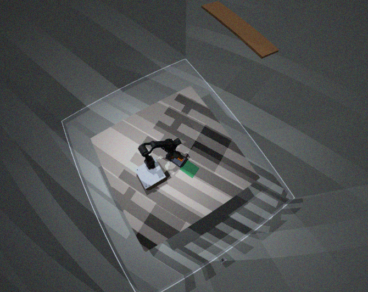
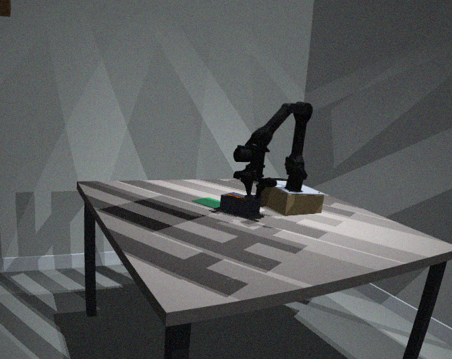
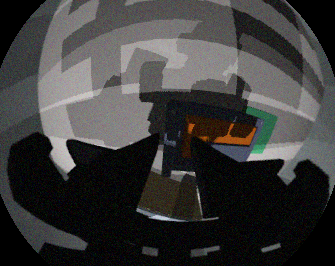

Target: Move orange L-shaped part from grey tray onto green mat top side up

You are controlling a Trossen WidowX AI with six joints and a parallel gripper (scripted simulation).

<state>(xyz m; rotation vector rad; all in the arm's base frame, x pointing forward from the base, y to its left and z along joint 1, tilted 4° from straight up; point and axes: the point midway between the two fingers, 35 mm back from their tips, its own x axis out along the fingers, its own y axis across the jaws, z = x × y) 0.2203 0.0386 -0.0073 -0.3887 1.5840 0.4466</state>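
The orange L-shaped part lies 2 cm ahead of my gripper tip, 5 cm to the right of it and 3 cm below it. Also, from my gripper tip: green mat: 10 cm ahead, 19 cm to the right, 9 cm below.
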